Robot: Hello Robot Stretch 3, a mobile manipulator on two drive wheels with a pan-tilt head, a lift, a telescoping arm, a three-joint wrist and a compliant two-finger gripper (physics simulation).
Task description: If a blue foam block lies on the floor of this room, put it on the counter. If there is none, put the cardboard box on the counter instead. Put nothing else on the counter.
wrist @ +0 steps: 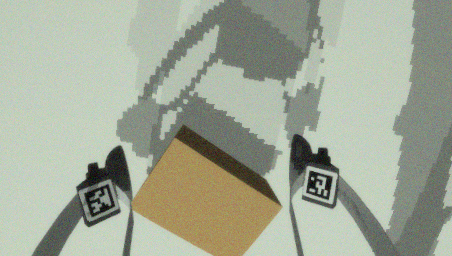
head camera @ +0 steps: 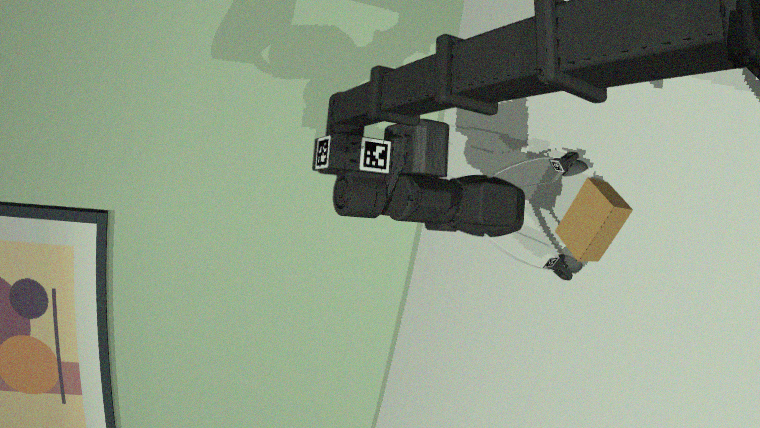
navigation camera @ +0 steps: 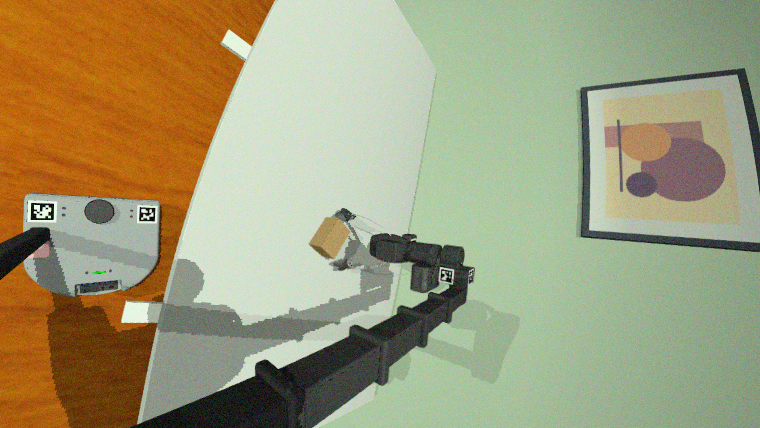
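Observation:
The cardboard box (head camera: 593, 220) (navigation camera: 328, 238) (wrist: 210, 200) is a plain tan block on the white counter top (head camera: 585, 345) (navigation camera: 329, 95) (wrist: 50, 60), turned at an angle to the fingers. My gripper (head camera: 568, 214) (navigation camera: 342, 239) (wrist: 210, 159) is open. In the wrist view its fingertips stand left and right of the box, with a small gap at the right finger; the box's left corner comes very close to the left finger, and I cannot tell whether they touch. No blue foam block shows in these views.
The arm (head camera: 494, 69) (navigation camera: 340, 361) reaches over the counter. A green wall (head camera: 239, 265) (navigation camera: 505, 186) with a framed picture (head camera: 102, 319) (navigation camera: 585, 159) stands behind it. My base (navigation camera: 106, 244) is on the wooden floor (navigation camera: 132, 106) beside the counter. White legs (navigation camera: 234, 45) show below its edge.

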